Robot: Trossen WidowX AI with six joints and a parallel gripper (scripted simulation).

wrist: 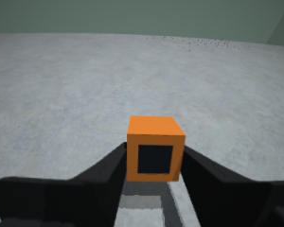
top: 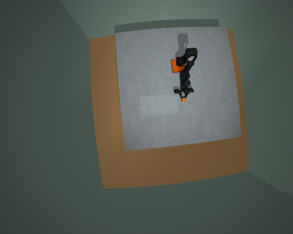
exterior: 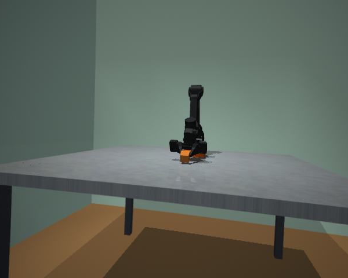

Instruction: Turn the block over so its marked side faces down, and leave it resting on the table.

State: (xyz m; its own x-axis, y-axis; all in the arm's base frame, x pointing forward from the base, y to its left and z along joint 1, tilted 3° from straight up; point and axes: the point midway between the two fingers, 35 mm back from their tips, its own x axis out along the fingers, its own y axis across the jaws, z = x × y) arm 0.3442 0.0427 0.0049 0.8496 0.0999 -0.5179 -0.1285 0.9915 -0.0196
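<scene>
My gripper tip is 10 mm past the orange block.
</scene>
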